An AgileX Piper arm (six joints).
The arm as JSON. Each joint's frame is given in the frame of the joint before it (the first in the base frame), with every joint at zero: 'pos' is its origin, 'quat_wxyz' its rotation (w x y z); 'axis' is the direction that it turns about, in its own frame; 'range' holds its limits. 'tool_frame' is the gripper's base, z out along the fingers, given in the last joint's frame.
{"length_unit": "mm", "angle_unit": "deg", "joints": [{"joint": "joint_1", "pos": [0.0, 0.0, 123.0], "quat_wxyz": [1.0, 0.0, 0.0, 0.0], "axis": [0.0, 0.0, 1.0], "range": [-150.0, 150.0]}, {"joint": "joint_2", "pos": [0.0, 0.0, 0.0], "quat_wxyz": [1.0, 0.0, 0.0, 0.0], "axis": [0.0, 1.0, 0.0], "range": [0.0, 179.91]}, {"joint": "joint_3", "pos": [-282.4, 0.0, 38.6], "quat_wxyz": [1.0, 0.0, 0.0, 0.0], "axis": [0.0, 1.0, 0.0], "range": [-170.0, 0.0]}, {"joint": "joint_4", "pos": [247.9, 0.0, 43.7], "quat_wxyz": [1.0, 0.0, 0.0, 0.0], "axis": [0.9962, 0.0, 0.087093], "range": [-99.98, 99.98]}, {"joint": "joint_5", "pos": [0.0, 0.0, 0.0], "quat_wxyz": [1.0, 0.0, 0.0, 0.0], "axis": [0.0, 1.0, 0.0], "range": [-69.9, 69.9]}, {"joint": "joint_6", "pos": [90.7, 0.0, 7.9], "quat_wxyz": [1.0, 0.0, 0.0, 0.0], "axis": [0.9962, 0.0, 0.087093], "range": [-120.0, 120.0]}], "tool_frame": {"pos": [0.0, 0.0, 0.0], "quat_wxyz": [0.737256, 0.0, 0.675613, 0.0]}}
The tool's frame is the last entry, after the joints.
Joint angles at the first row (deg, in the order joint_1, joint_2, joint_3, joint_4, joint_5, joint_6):
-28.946 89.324 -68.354 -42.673 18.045 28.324
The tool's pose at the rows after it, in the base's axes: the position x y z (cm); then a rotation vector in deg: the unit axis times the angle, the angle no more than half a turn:
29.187 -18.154 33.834 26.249 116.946 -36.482
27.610 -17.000 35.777 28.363 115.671 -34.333
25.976 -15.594 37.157 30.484 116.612 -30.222
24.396 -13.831 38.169 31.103 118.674 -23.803
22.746 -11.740 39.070 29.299 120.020 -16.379
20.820 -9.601 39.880 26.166 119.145 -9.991
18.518 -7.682 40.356 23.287 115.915 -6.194
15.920 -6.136 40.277 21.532 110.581 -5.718
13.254 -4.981 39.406 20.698 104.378 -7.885
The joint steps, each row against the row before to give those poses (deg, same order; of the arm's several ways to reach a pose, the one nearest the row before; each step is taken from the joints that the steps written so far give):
0.190 -4.340 -0.035 4.277 1.287 -2.282
0.359 -4.281 0.001 6.663 3.038 -4.265
0.418 -4.081 -0.004 9.279 4.728 -6.222
0.434 -4.017 0.159 10.863 5.330 -7.388
0.450 -4.403 0.781 10.634 4.583 -7.375
0.339 -5.169 1.920 8.876 2.592 -6.089
0.141 -6.151 3.472 6.330 -0.037 -4.304
0.052 -7.158 5.154 3.292 -3.120 -2.351
0.024 -7.785 6.635 0.605 -5.337 -0.908

